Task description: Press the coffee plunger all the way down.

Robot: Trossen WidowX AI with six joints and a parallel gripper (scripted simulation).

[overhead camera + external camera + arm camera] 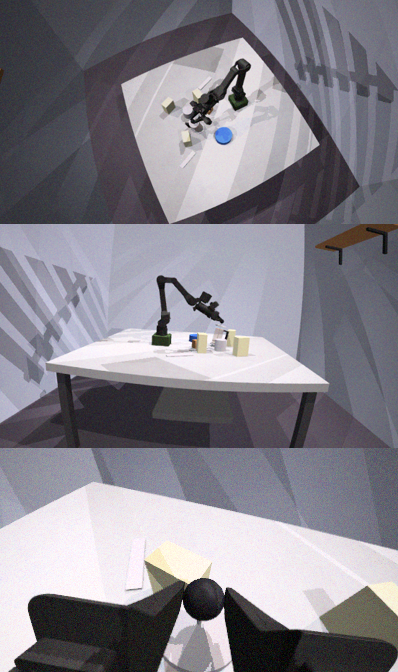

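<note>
Right now the coffee press is 1 cm behind my gripper tip, 1 cm to the right of it and 9 cm below it. The rest, counted from my gripper tip: grey cylinder: 15 cm to the right, 14 cm below; then blue disc: 19 cm behind, 11 cm to the left, 15 cm below.
</note>
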